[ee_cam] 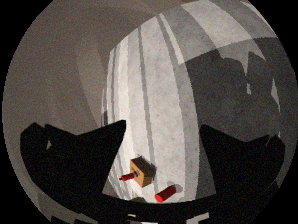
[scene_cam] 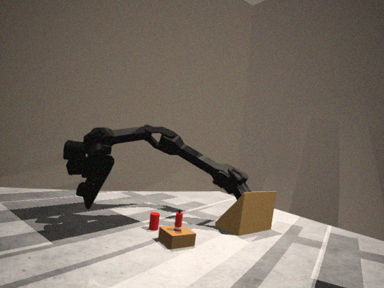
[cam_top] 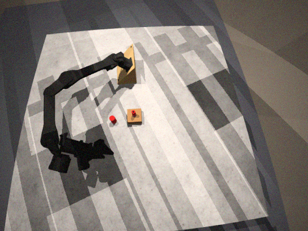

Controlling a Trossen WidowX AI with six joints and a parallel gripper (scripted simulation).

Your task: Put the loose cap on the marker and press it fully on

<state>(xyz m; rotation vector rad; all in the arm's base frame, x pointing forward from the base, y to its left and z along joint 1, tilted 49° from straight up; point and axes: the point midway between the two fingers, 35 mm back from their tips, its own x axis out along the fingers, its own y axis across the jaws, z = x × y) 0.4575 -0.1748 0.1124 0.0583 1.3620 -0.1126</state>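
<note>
Right now the red cap is 200 mm behind my gripper tip, 70 mm below it and 30 mm to the left of it. The rest, counted from my gripper tip: holder block (190 mm behind, 150 mm to the left, 70 mm below).
</note>
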